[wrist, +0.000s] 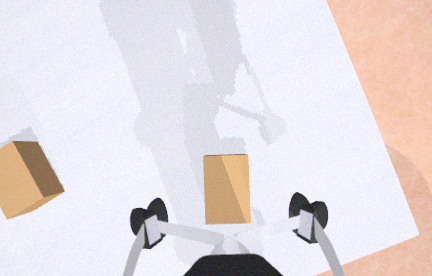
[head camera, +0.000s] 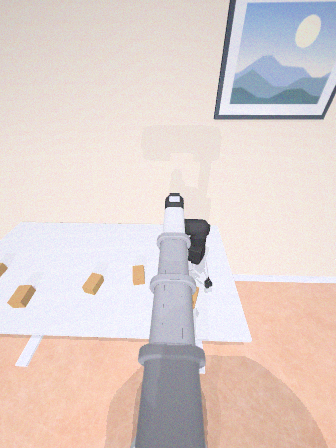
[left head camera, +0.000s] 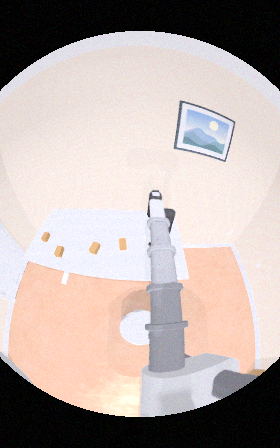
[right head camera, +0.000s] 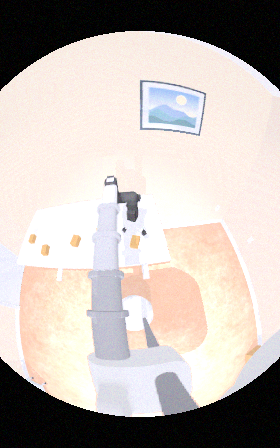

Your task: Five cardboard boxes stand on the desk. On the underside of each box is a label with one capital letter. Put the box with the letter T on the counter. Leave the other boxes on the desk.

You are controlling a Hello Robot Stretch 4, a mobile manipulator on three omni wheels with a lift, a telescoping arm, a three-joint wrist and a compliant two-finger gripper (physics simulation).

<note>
I see my gripper, a framed picture and a white desk.
</note>
